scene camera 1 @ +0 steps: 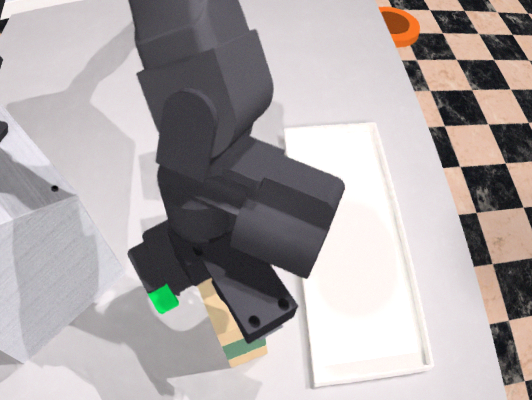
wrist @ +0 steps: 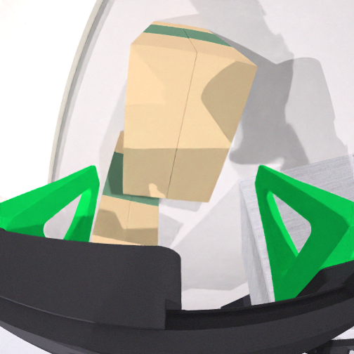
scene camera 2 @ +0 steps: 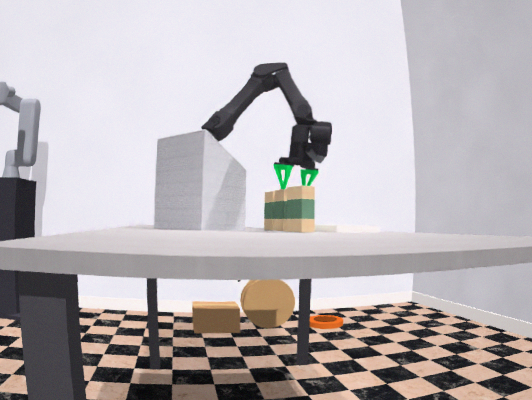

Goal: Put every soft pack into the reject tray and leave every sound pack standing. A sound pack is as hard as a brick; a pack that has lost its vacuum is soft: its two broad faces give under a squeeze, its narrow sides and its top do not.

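Places are measured from the arm's base along level axes (x left, y back, z up), in millimetres.
Where they show: gripper, fingertip midpoint: [scene camera 2: 294, 190]; arm's base, link origin: [scene camera 2: 201, 154].
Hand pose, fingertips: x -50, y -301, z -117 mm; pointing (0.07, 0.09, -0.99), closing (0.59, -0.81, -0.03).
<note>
Things, the pixels of their top centre, and the offset from my fingertips.
- second pack, top centre: [scene camera 2: 282, 207] dx +102, dy +26, dz -49 mm
- white reject tray, top centre: [scene camera 1: 352, 234] [scene camera 2: 335, 225] dx +118, dy -164, dz -108 mm
Three tan packs with green bands stand close together in a row in scene view 2. The nearest, largest pack [scene camera 1: 246, 347] [scene camera 2: 300, 209] [wrist: 185, 110] is upright. A second pack [scene camera 2: 279, 209] [wrist: 127, 215] stands beyond it, partly hidden by it and the gripper body in the wrist view. The third [scene camera 2: 269, 210] shows as a narrow strip. My gripper [scene camera 2: 295, 186] [wrist: 176, 174] is open and empty, its green fingertips at about the height of the pack tops. The white reject tray [scene camera 1: 360, 320] [scene camera 2: 357, 228] [wrist: 30, 75] lies beside the packs; no pack shows in it.
A large grey block [scene camera 1: 55, 270] [scene camera 2: 180, 185] [wrist: 325, 182] with a sloped side stands on the table [scene camera 2: 250, 265], on the other side of the packs from the tray. An orange ring [scene camera 1: 411, 36] [scene camera 2: 326, 325] lies on the floor. A grey arm [scene camera 2: 29, 132] stands at the far left.
</note>
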